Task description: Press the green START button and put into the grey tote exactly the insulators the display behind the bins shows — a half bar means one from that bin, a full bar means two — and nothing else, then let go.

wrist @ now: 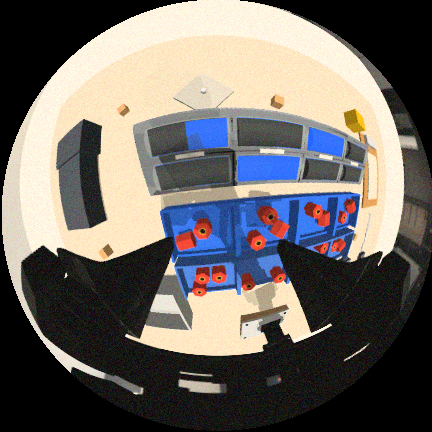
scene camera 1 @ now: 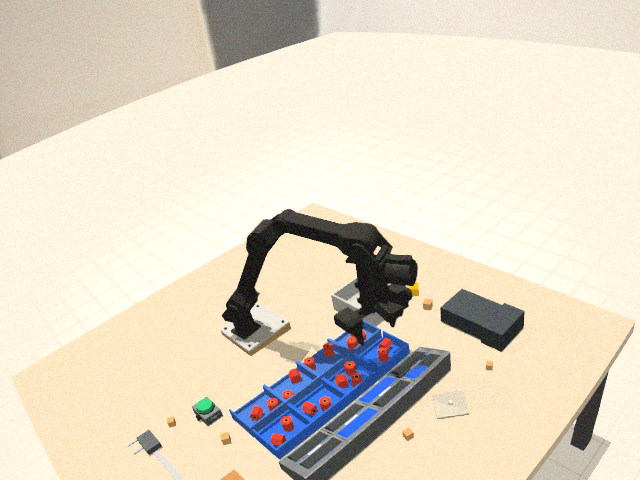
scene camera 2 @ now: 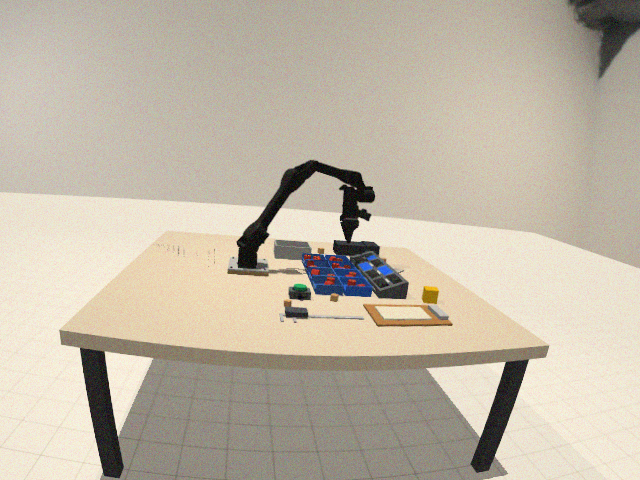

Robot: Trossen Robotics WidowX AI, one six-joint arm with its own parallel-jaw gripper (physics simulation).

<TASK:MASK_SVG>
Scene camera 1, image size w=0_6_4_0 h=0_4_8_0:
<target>gripper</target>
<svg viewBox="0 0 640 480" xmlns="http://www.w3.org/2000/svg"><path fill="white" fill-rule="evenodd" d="M410 288L404 285L388 285L383 281L374 286L363 286L356 282L355 287L359 289L360 295L357 298L357 302L361 304L361 308L356 311L349 307L341 310L334 315L334 323L345 332L352 333L360 345L363 346L362 330L365 327L362 326L362 318L377 312L394 328L397 318L403 316L404 309L409 307L409 301L412 300Z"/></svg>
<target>grey plate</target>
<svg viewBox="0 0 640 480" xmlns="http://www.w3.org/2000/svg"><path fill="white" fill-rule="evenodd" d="M464 390L432 395L437 419L469 415Z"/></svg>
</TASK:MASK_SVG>
